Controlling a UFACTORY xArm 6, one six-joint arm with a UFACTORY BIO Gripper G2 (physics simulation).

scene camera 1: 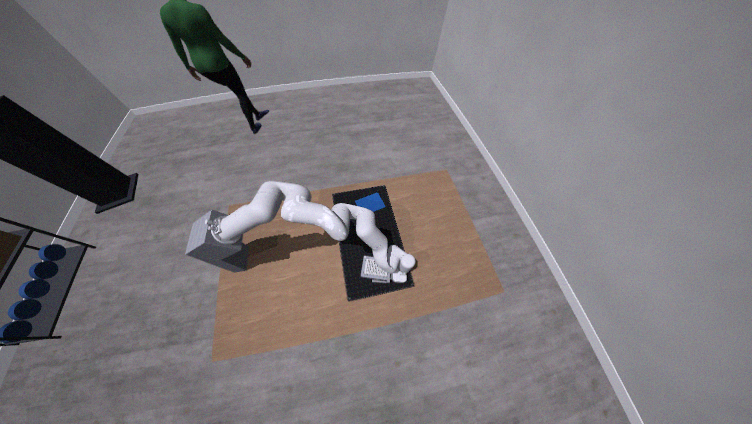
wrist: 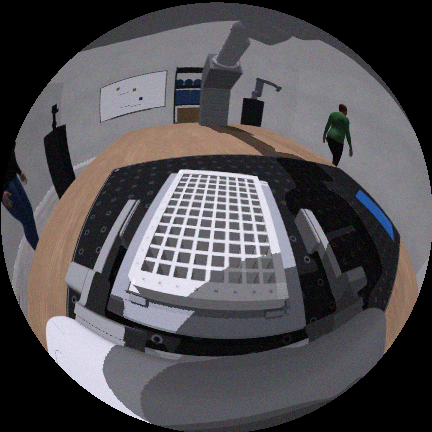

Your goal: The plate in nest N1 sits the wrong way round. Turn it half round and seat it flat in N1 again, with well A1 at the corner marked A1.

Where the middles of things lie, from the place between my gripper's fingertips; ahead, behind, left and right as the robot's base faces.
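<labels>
The white well plate (wrist: 211, 243) has my gripper 10 mm short of it, 20 mm to the left of it and 10 mm below it. As for the grey nest (wrist: 201, 322), that's 10 mm ahead of my hand and 20 mm to the right of it.
</labels>
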